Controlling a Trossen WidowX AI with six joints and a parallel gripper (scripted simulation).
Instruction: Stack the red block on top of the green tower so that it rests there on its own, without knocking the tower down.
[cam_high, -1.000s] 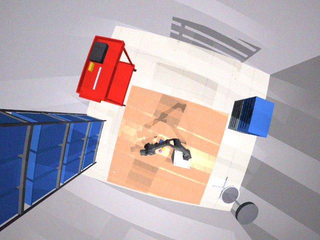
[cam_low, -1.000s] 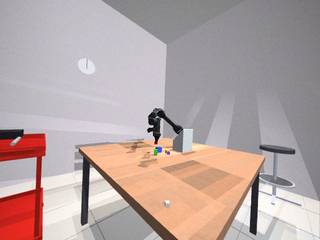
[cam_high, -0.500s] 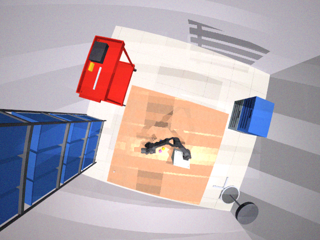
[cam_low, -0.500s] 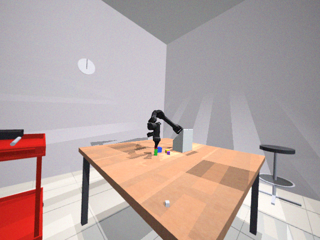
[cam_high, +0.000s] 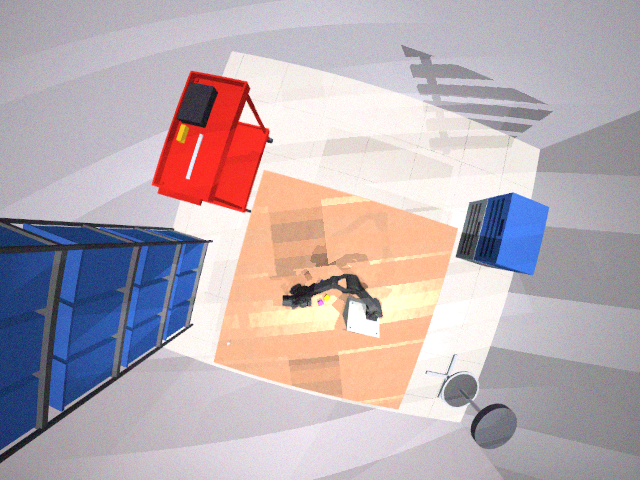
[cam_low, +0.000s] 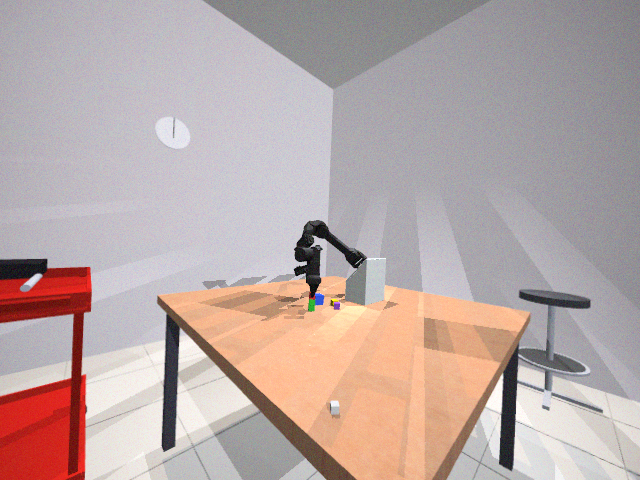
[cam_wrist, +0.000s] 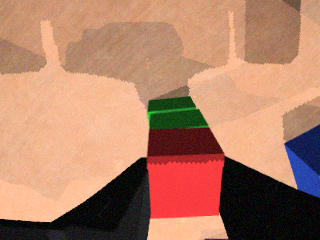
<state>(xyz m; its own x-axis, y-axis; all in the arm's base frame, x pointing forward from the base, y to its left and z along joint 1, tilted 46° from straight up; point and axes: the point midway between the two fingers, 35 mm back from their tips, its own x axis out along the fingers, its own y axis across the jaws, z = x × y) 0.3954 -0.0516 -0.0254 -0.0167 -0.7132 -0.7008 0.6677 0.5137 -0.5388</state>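
Now: gripper tip right at the red block. Also, from my gripper tip: blue block (90 mm behind, 60 mm to the right, 40 mm below); then yellow block (140 mm behind, 50 mm below, 10 mm to the left); then purple block (110 mm behind, 50 mm to the left, 50 mm below).
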